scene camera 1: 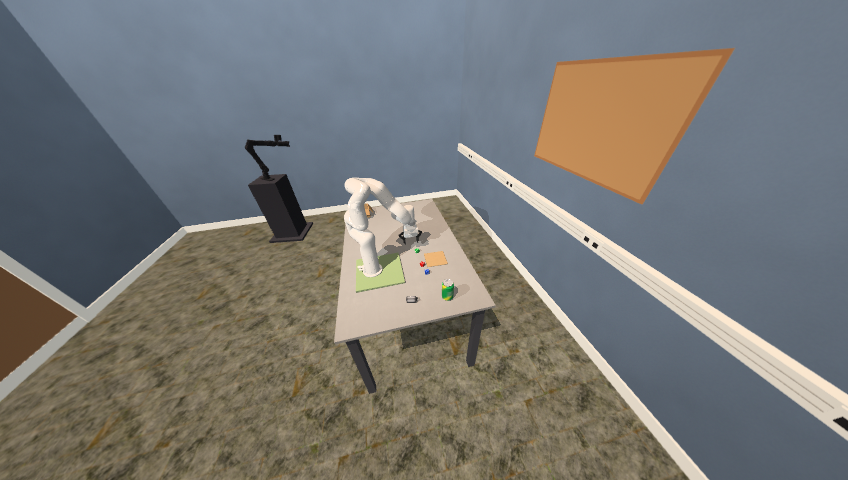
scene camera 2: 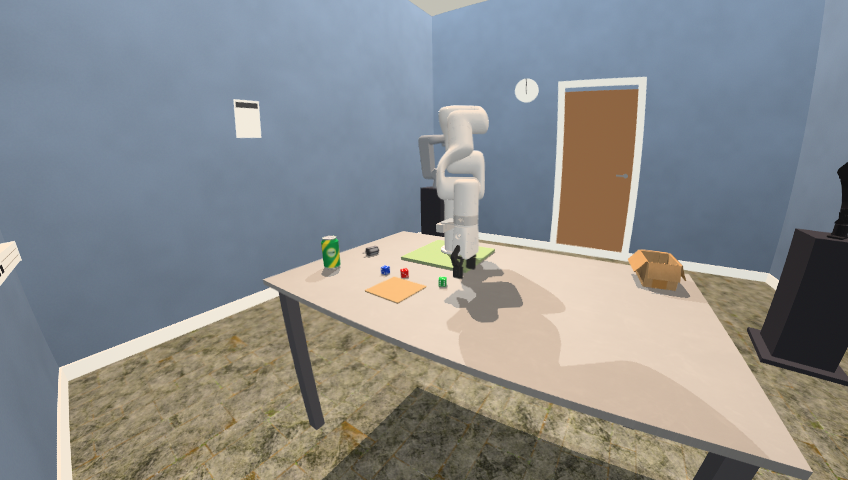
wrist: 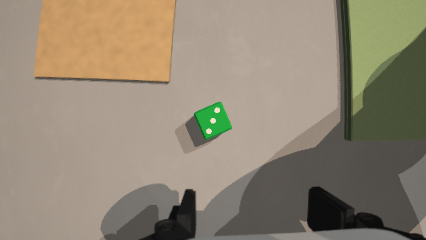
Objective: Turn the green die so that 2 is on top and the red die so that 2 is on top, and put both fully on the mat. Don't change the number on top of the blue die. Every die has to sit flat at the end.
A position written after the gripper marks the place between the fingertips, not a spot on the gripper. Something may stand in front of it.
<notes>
In view: the gripper (scene camera 2: pixel 464 273), a mat (scene camera 2: pixel 395 289) and a cardboard box (scene camera 2: pixel 647 274).
The mat is seen too in the wrist view (wrist: pixel 113 47). The gripper shows as well in the wrist view (wrist: pixel 252 207). The wrist view does not show the cardboard box: it is out of frame.
</notes>
